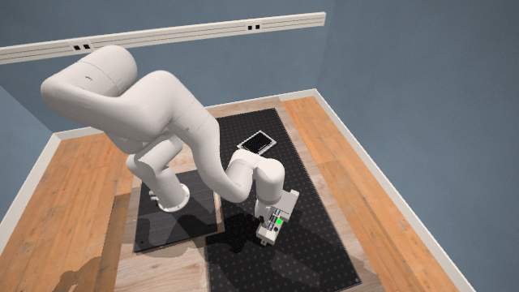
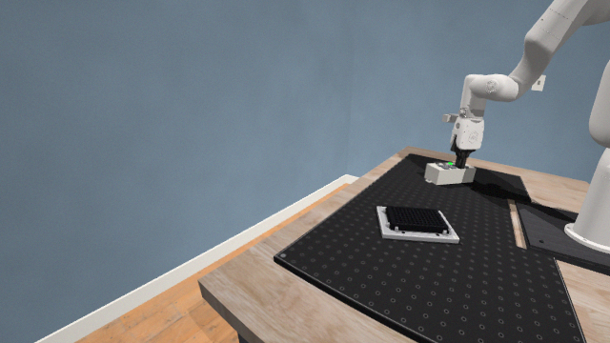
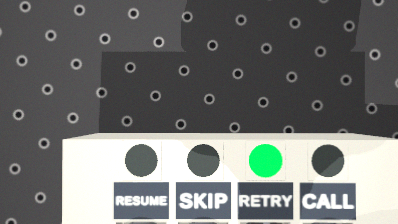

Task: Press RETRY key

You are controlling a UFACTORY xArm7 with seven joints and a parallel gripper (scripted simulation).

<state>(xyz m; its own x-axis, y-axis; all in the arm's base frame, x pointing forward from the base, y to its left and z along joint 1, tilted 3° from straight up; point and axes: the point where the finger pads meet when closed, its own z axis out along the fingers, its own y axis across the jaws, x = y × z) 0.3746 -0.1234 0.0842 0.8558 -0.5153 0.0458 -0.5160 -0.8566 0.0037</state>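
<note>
Right now the white operator panel is 30 mm below my hand, 10 mm to the left of it and 10 mm ahead of it.
</note>
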